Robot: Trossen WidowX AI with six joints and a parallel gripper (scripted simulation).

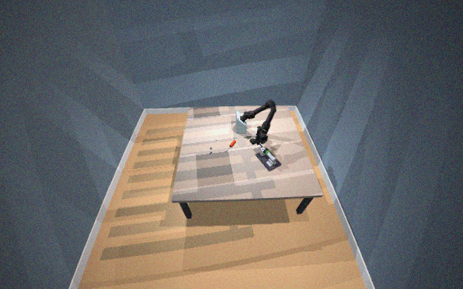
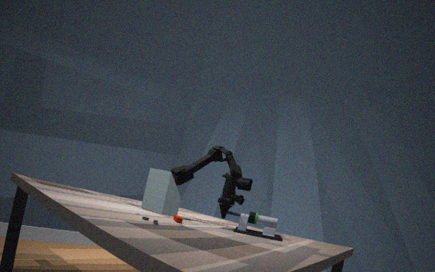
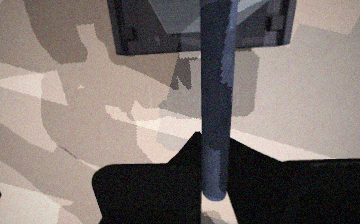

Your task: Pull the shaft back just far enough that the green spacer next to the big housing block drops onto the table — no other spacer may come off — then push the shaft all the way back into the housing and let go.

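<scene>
The dark blue shaft lies 60 mm ahead of my gripper tip, 30 mm to the left of it and 30 mm above it. From my gripper tip the other things lie so: green spacer: 140 mm ahead, 70 mm to the left, 30 mm above; then dark spacer: 120 mm ahead, 60 mm to the left, 30 mm above; then red-handled screwdriver: 280 mm to the right, 40 mm below, 20 mm behind.
</scene>
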